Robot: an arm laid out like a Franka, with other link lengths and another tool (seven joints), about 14 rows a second.
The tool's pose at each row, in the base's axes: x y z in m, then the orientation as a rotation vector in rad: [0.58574, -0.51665, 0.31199, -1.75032, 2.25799, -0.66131]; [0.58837, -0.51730, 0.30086, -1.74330, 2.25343, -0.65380]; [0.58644, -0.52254, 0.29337, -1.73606, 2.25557, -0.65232]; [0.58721, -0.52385, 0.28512, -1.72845, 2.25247, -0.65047]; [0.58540, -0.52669, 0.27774, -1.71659, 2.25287, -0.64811]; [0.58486, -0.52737, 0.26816, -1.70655, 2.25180, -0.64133]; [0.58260, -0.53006, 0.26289, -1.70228, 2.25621, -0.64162]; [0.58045, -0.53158, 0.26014, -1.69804, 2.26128, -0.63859]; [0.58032, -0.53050, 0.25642, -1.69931, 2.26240, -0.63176]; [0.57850, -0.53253, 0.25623, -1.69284, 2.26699, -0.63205]
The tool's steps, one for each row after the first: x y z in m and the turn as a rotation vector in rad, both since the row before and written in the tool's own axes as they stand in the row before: [-0.00128, 0.00281, 0.01103, 0.00249, -0.00900, 0.00432]; [0.00482, 0.00414, 0.00685, 0.00109, -0.00148, 0.00537]; [0.00027, 0.00296, 0.00784, 0.00410, -0.00506, 0.00439]; [0.00259, 0.00447, 0.00626, 0.00359, -0.00428, 0.00806]; [0.00005, 0.00491, 0.00827, 0.00188, -0.00718, 0.00711]; [0.00286, 0.00386, 0.00413, -0.00068, 0.00183, 0.00380]; [0.00189, 0.00281, 0.00175, -0.00244, 0.00042, 0.00436]; [-0.00124, 0.00214, 0.00298, -0.00396, -0.00273, 0.00031]; [0.00246, 0.00117, -0.00024, 0.00008, 0.00136, 0.00526]
